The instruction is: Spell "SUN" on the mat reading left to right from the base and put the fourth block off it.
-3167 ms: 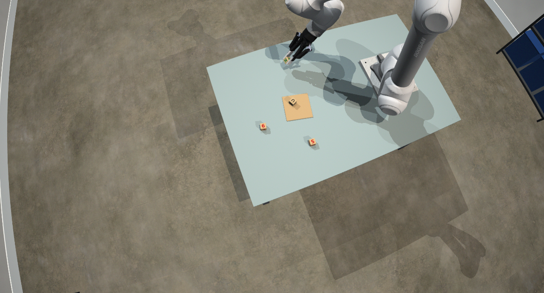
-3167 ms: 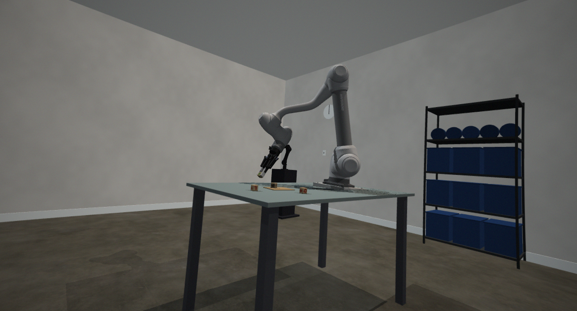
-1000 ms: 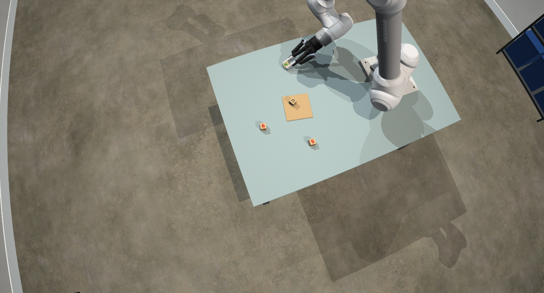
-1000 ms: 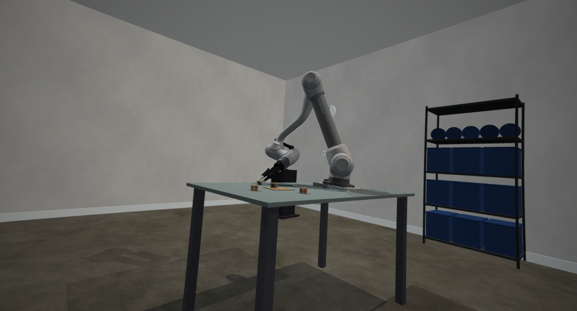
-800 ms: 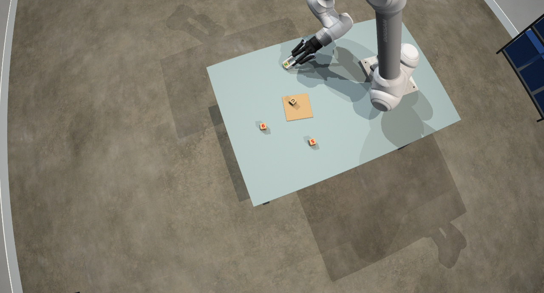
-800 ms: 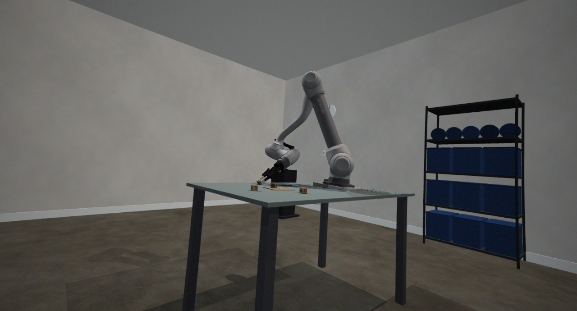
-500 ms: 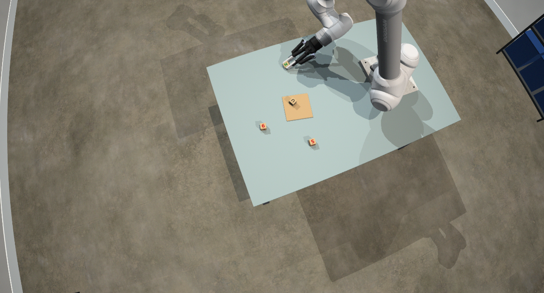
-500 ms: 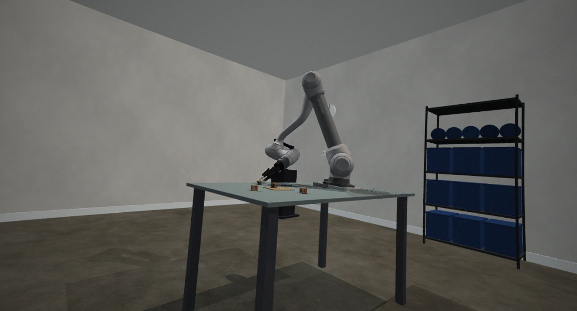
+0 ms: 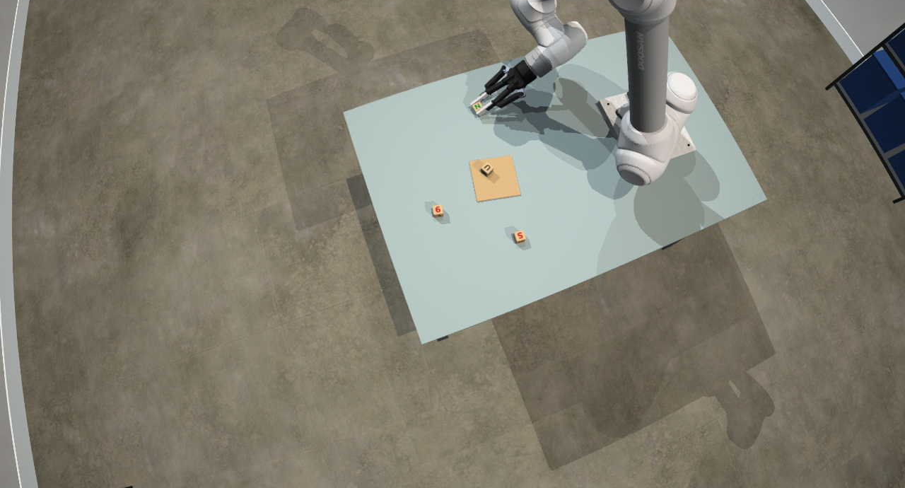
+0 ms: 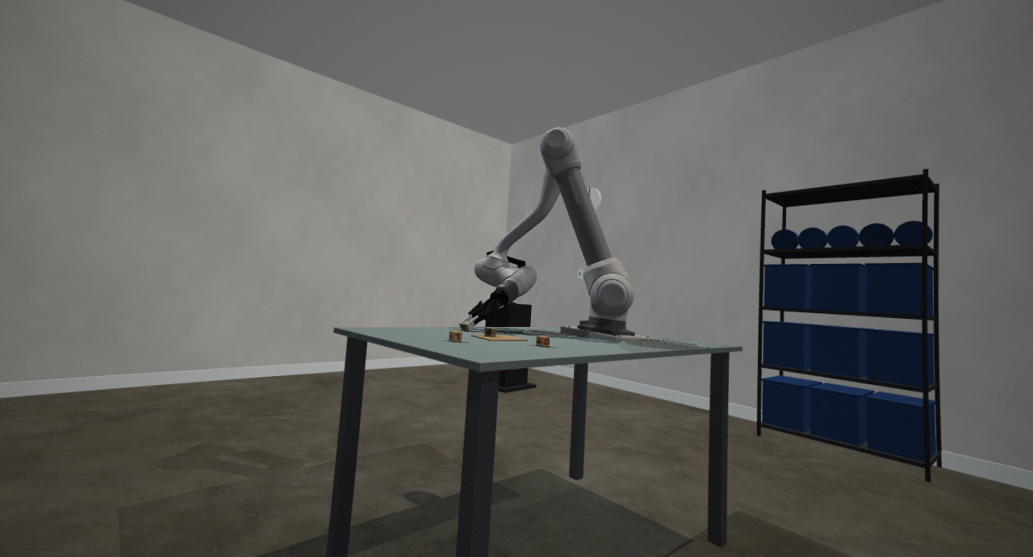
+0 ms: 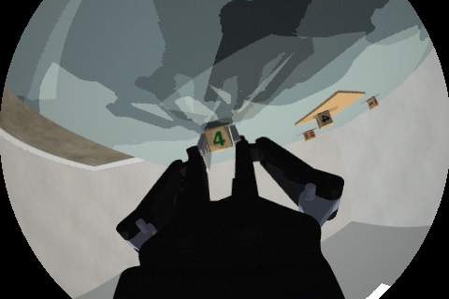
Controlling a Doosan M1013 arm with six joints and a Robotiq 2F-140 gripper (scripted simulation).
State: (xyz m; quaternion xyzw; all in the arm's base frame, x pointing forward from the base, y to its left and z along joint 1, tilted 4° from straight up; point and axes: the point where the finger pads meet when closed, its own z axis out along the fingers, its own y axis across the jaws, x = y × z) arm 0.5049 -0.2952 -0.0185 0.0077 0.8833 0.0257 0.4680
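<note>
Right now my hand is 450 mm to the right of the S block, 110 mm short of it and 20 mm above it. From my hand the other things lie so: N block (10 mm below, 10 mm ahead); mat (250 mm to the left, 80 mm ahead, 30 mm below); 6 block (290 mm ahead, 270 mm to the left, 20 mm below).
</note>
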